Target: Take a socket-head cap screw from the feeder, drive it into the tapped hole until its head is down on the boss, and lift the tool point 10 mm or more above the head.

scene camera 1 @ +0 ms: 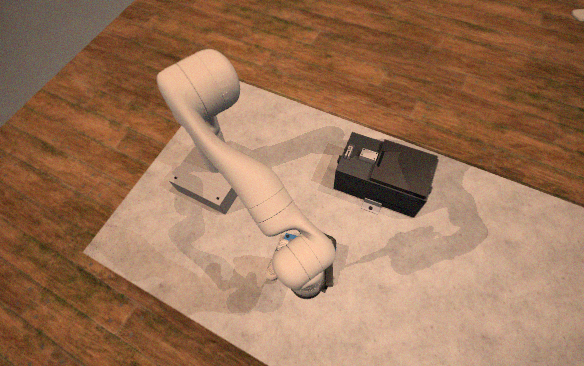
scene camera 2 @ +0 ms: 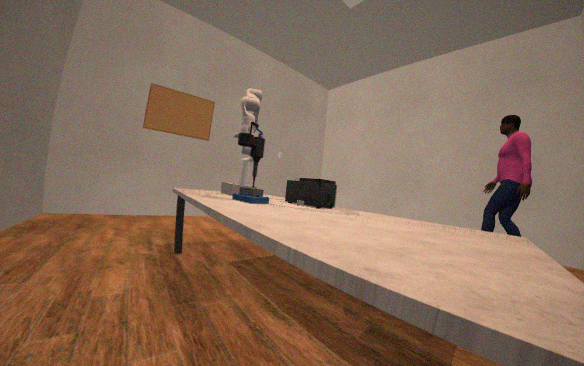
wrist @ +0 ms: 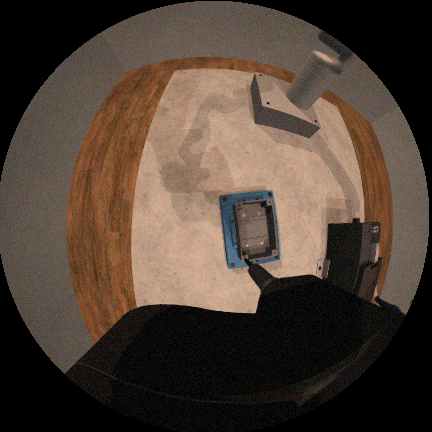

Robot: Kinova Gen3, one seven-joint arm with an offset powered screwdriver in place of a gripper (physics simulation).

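Note:
My screwdriver (scene camera 2: 254,185) (wrist: 246,260) points down, with its tip at the lower left corner of the open grey housing (scene camera 2: 251,191) (wrist: 238,230) in the wrist view. Whether the tip touches the corner boss or stands a little above it cannot be told. The tip hides the hole there, and no screw or screw head can be made out. The housing sits on a blue plate (scene camera 2: 250,199) (wrist: 228,250). The black feeder (scene camera 1: 360,185) (scene camera 2: 310,192) (wrist: 344,250) stands apart from the tool, with a small metal tab (scene camera 1: 371,206) (wrist: 322,268) at its side.
The arm's grey base block (scene camera 1: 200,186) (wrist: 285,116) stands on the pale table (scene camera 1: 450,310) (scene camera 2: 380,250) (wrist: 175,270). In scene camera 1 the arm (scene camera 1: 255,185) reaches over the housing and hides it. A person in a pink top (scene camera 2: 515,155) stands beyond the table.

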